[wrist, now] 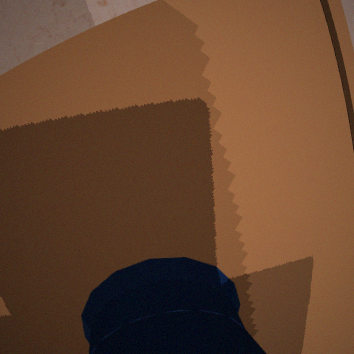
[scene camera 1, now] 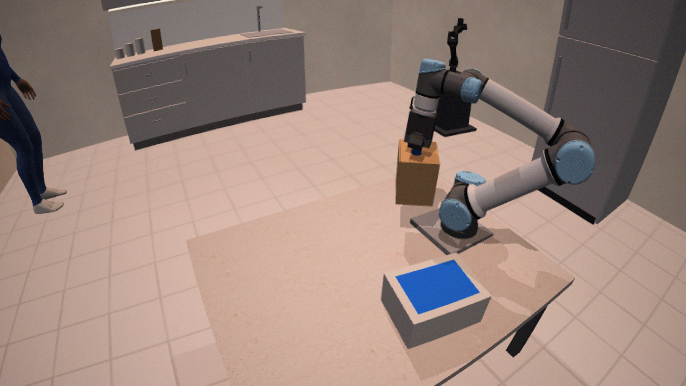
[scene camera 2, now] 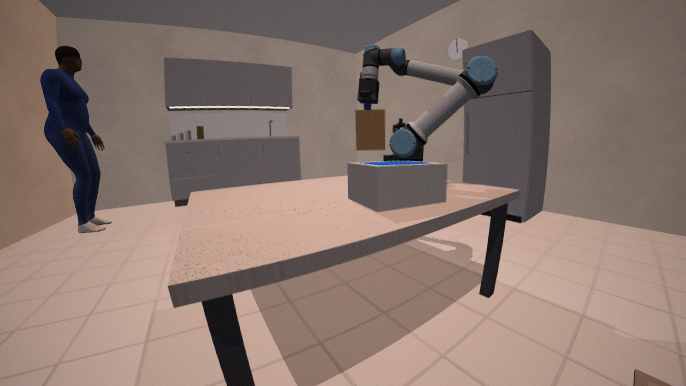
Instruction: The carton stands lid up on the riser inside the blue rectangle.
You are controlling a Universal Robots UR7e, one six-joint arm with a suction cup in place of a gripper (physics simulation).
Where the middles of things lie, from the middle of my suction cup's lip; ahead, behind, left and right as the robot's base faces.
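So the brown carton (scene camera 1: 416, 178) sits 10 cm below my suction cup, 2 cm behind it and 1 cm to the right of it. Going by their middles, that carton is the nearest to my suction cup of the things named here. And there's a grey riser (scene camera 2: 388, 185) as well, 30 cm below the suction cup, 13 cm ahead of it and 34 cm to the left of it.
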